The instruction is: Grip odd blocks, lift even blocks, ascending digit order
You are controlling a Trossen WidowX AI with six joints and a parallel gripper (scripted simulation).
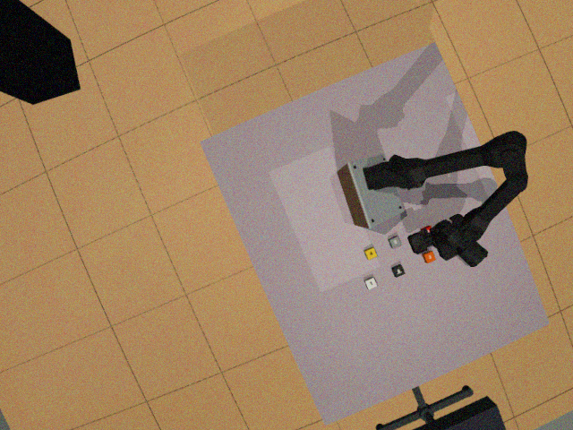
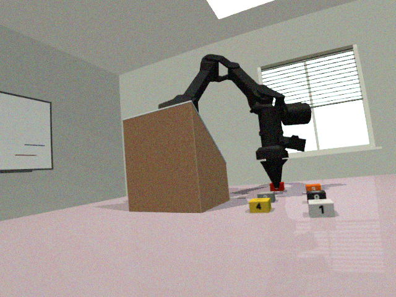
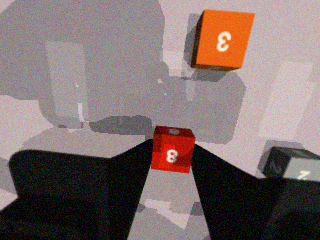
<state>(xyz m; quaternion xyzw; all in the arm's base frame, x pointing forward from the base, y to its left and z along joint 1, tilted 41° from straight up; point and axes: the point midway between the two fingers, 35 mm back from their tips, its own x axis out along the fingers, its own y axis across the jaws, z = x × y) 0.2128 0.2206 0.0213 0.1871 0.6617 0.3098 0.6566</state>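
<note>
Right now the black 9 block is 130 mm to the right of my gripper tip, 100 mm ahead of it and 10 mm below it. From my gripper tip the other things lie so: grey 2 block (120 mm to the right, 10 mm below, 10 mm ahead); then orange 3 block (90 mm ahead, 10 mm to the right, 10 mm below); then red 8 block (right at my gripper tip).
</note>
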